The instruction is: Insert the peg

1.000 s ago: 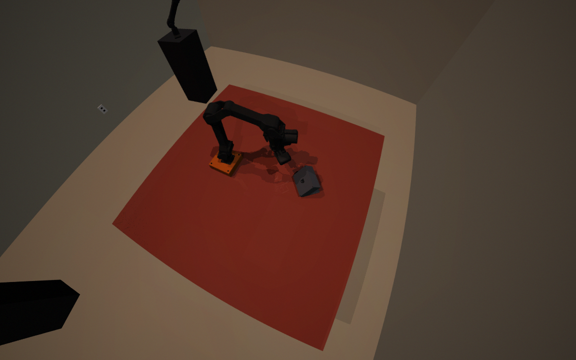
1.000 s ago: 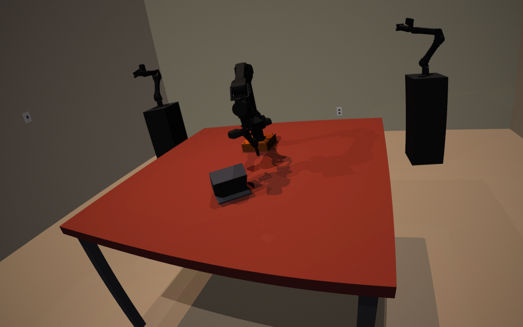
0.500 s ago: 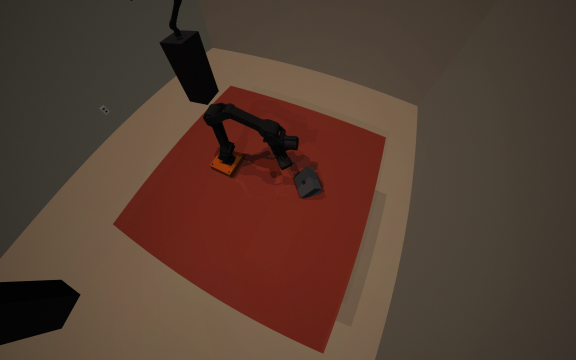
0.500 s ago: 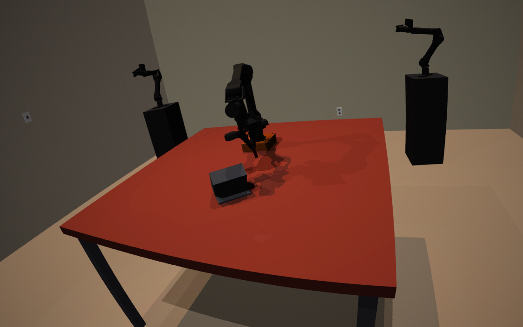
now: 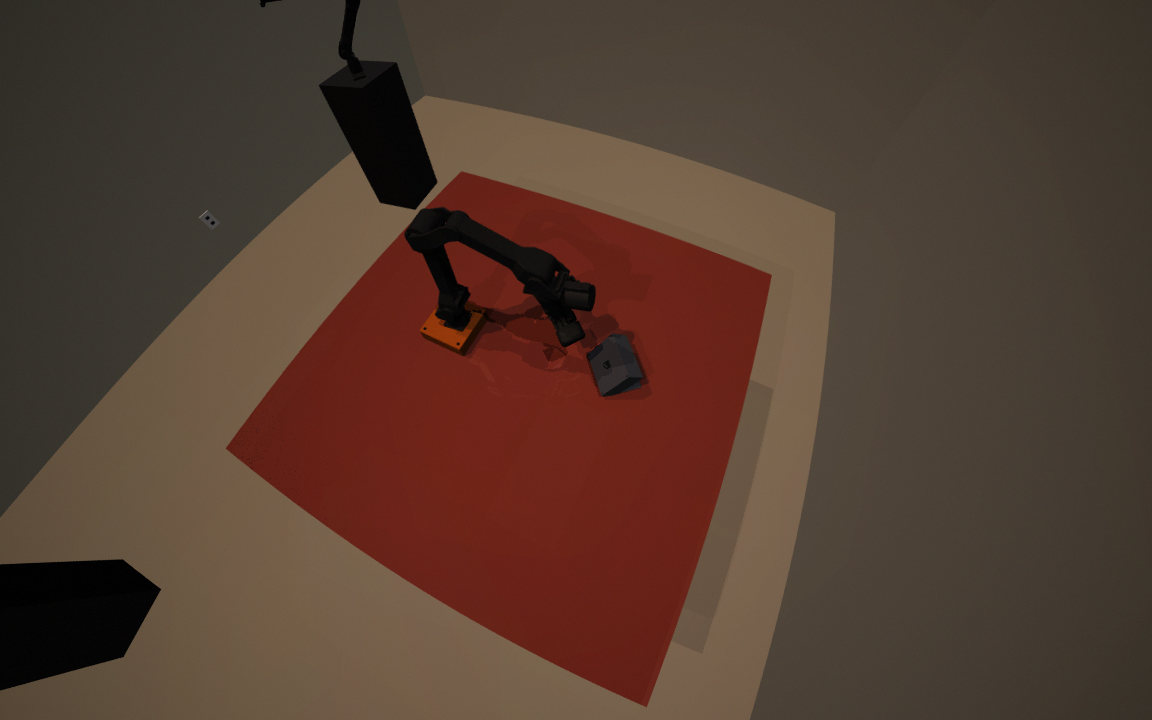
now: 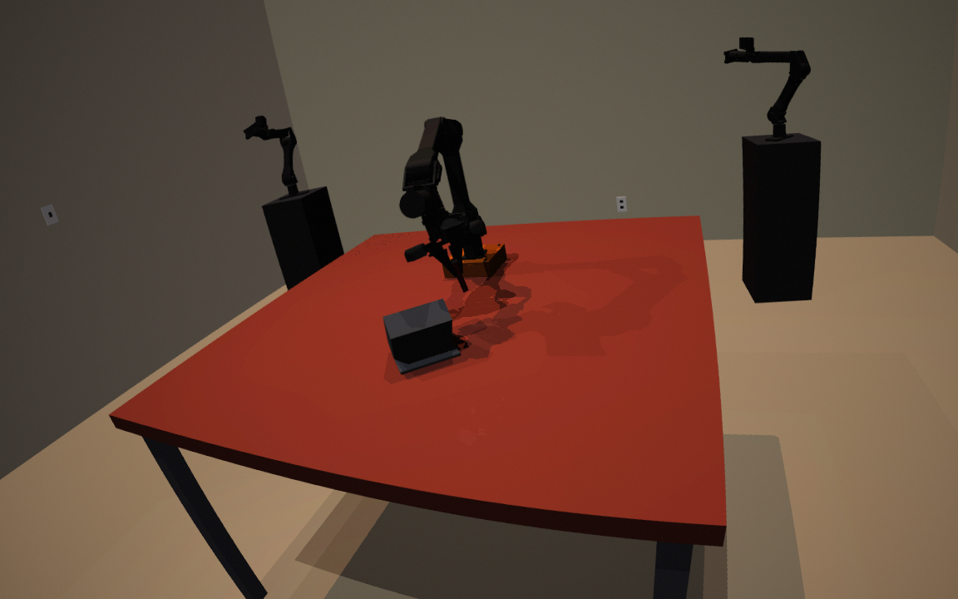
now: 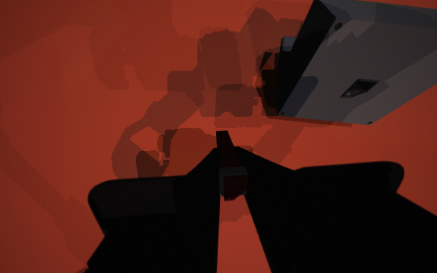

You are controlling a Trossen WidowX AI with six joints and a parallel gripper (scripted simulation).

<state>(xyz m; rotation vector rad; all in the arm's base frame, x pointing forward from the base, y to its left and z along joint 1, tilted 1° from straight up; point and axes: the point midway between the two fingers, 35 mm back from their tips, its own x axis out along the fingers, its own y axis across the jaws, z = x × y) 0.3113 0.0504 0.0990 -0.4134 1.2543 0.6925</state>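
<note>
My gripper tip is 160 mm short of the grey sloped panel, 60 mm to the left of it and 60 mm above it. The rest, counted from my gripper tip: square peg (20 mm above).
</note>
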